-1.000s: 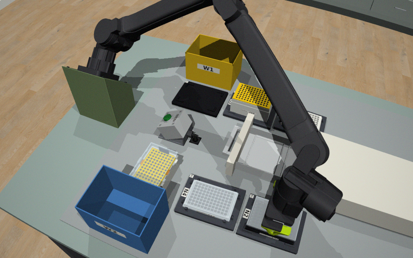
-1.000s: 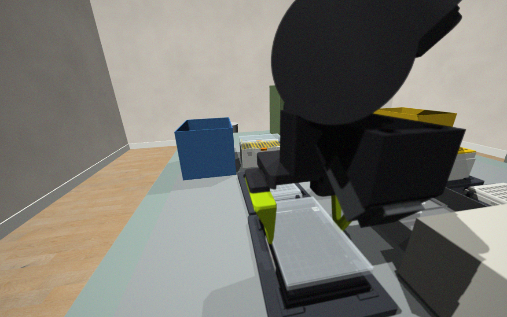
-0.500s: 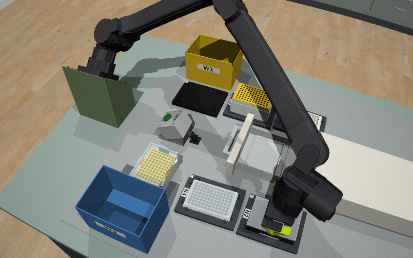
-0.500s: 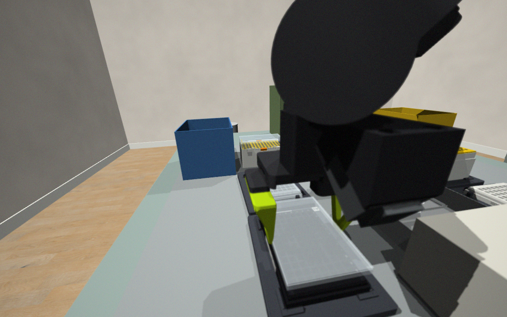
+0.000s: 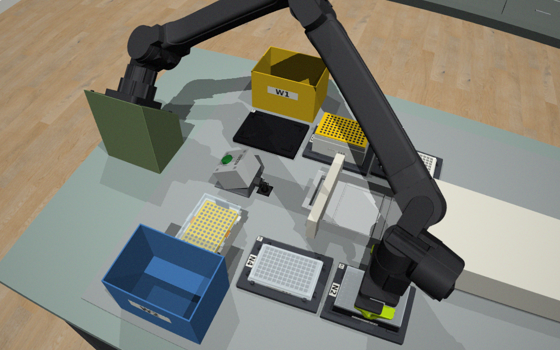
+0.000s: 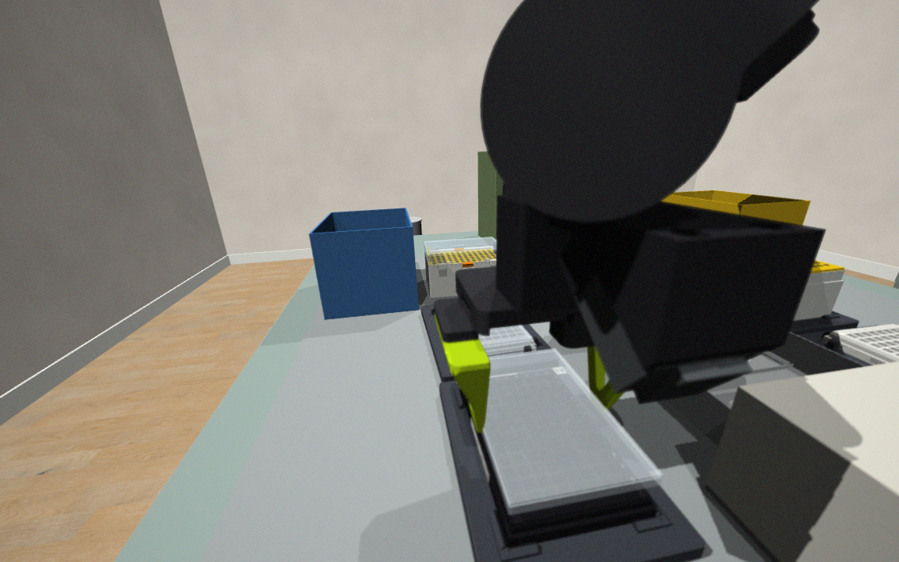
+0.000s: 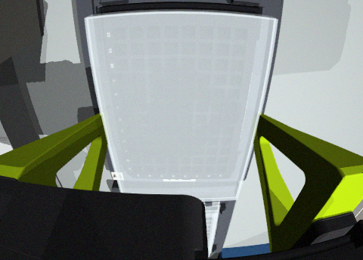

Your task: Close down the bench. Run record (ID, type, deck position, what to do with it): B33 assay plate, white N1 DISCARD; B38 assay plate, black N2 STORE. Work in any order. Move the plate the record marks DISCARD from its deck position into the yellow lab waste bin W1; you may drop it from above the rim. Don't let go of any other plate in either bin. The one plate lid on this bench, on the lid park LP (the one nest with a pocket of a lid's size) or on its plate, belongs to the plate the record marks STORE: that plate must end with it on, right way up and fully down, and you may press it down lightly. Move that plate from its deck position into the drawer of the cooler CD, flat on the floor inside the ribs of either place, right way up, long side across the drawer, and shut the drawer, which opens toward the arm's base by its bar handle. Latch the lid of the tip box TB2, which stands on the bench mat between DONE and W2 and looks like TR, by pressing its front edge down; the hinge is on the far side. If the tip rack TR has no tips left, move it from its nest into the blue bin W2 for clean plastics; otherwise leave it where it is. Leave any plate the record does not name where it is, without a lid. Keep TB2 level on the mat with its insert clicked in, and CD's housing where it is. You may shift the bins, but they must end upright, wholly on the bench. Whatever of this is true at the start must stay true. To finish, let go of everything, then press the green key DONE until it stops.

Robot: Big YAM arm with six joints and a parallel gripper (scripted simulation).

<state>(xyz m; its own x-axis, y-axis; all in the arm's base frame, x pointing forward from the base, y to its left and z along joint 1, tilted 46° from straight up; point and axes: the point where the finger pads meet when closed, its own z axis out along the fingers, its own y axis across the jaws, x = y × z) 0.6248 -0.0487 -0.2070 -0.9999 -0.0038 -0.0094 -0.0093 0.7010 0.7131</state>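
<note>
The plate lid lies right at my hand. Also, from my hand: nest N2 (40 mm below); then clear plate (180 mm behind, 30 mm below); then black plate (30 mm below).
</note>
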